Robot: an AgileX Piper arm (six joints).
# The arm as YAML. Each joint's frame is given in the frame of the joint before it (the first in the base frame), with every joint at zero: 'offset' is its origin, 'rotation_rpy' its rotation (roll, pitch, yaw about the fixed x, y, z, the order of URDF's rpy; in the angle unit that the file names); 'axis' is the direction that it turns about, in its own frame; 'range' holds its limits. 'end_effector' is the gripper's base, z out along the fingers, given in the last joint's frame.
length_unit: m
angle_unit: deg
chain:
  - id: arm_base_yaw
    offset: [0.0, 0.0, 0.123]
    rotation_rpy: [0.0, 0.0, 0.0]
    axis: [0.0, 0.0, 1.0]
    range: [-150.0, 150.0]
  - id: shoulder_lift
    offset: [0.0, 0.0, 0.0]
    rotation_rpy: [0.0, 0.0, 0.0]
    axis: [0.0, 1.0, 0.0]
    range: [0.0, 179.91]
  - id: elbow
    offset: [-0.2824, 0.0, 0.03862]
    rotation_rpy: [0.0, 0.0, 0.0]
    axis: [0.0, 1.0, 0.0]
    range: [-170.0, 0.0]
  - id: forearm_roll
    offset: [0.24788, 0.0, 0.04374]
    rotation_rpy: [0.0, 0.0, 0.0]
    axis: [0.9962, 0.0, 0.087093]
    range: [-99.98, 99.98]
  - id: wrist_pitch
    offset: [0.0, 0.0, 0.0]
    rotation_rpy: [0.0, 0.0, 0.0]
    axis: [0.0, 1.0, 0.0]
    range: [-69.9, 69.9]
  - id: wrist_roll
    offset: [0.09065, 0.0, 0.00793]
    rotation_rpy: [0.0, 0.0, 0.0]
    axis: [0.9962, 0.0, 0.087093]
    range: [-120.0, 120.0]
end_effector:
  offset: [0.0, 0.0, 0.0]
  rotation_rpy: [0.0, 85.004, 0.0]
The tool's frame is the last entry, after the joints.
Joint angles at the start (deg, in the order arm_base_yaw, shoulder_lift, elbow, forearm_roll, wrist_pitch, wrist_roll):
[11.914 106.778 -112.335 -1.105 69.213 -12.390]
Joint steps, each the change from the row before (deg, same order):
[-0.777 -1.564 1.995 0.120 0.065 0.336]
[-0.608 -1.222 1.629 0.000 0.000 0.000]
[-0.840 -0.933 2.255 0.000 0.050 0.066]
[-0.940 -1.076 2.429 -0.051 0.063 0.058]
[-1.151 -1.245 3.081 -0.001 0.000 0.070]
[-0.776 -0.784 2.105 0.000 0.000 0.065]
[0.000 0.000 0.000 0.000 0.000 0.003]
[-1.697 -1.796 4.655 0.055 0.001 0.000]
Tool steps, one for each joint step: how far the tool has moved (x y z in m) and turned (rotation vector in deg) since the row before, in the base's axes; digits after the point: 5 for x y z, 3 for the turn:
[-0.00610 -0.00666 0.00090 0.188 0.539 -1.044]
[-0.00484 -0.00523 0.00026 -0.076 0.400 -0.608]
[-0.00374 -0.00652 -0.00503 -0.208 1.355 -0.898]
[-0.00461 -0.00727 -0.00501 -0.249 1.393 -0.999]
[-0.00577 -0.00857 -0.00719 -0.231 1.821 -1.214]
[-0.00399 -0.00563 -0.00540 -0.138 1.313 -0.835]
[0.00000 0.00000 0.00000 0.001 0.000 -0.003]
[-0.00996 -0.01191 -0.01164 -0.243 2.850 -1.694]

